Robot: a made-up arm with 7 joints.
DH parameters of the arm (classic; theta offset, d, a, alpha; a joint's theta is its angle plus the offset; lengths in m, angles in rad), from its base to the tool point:
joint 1: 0 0.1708 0 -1.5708
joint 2: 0 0 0 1.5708
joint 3: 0 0.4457 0.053 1.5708
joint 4: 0 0 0.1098 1.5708
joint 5: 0 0.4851 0 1.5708
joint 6: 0 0 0.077 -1.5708
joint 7: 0 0.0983 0 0
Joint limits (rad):
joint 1: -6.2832..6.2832
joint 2: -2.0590..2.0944
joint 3: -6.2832..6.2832
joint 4: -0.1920..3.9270
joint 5: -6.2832..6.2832
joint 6: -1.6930..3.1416
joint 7: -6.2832..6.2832
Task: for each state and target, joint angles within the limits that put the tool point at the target. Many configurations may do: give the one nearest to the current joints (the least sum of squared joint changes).
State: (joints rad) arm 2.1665 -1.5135 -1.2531 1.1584 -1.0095 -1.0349 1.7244
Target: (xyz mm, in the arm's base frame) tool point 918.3 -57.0 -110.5
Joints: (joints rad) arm 2.5700 -2.0109 -1.5486 2.0034 -0.7274 -0.5464 1.7244
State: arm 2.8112 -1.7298 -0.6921 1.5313 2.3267 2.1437 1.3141
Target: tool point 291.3 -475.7 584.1
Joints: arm 2.2297 -1.8967 -0.0779 1.1145 2.1411 2.2704 1.3141
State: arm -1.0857 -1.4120 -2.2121 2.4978 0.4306 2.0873 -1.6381
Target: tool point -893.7 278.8 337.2
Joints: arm -0.6595 -1.2434 -2.0920 2.5415 0.4868 1.8922 -1.6381
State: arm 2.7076 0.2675 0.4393 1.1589 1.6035 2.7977 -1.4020
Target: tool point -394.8 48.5 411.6
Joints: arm 2.5314 -0.0590 0.2461 0.7465 1.4731 2.9729 -1.4020
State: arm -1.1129 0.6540 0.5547 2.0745 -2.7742 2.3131 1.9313
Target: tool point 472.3 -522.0 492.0
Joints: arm -1.1639 0.4323 0.5503 1.3801 -2.6649 2.6514 1.9313
